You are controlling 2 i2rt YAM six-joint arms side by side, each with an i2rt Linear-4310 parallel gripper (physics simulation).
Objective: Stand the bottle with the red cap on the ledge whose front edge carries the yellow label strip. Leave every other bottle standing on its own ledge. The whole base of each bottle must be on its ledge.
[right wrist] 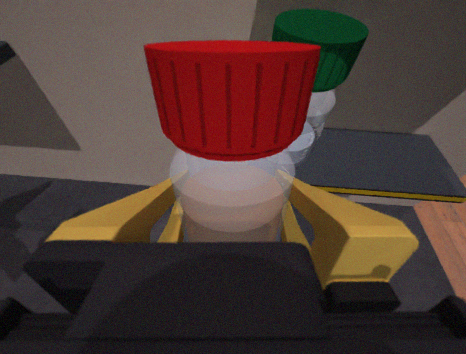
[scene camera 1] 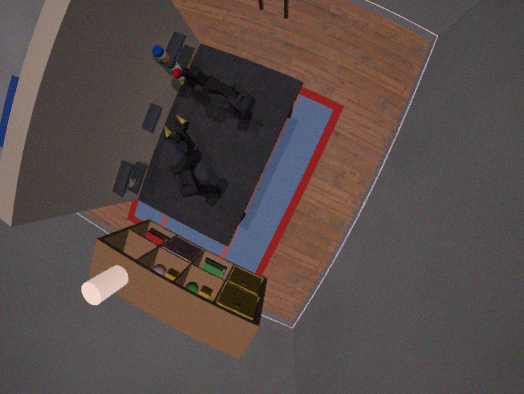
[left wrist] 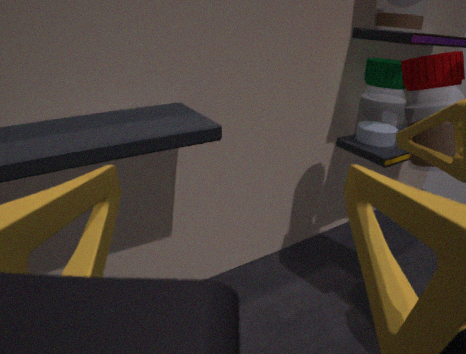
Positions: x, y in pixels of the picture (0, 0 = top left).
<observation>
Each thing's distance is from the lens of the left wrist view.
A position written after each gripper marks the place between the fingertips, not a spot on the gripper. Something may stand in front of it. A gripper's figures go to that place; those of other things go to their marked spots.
left gripper [left wrist: 232, 177]: 13 cm
right gripper [left wrist: 410, 134]: 37 cm
green-capped bottle [left wrist: 382, 104]: 42 cm
yellow-label ledge [left wrist: 376, 156]: 42 cm
</observation>
